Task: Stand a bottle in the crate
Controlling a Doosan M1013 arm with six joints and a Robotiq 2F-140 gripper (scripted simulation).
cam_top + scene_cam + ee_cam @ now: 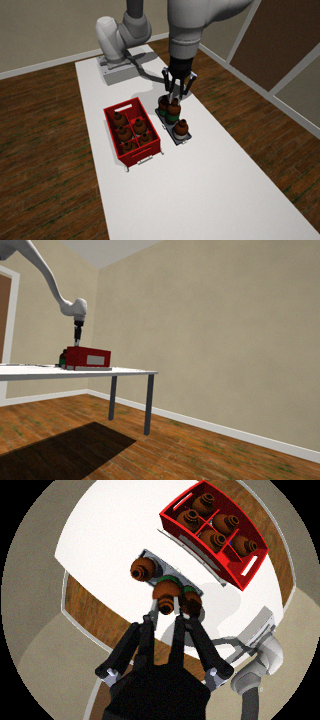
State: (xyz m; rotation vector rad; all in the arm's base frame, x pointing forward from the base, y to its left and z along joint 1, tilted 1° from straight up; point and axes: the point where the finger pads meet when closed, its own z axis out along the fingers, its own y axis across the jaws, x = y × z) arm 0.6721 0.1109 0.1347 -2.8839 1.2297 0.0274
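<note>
Right now the bottle is 90 mm below my hand. The rest, counted from my hand: red crate: 20 mm behind, 230 mm to the right, 150 mm below; dark tray: 220 mm below.
</note>
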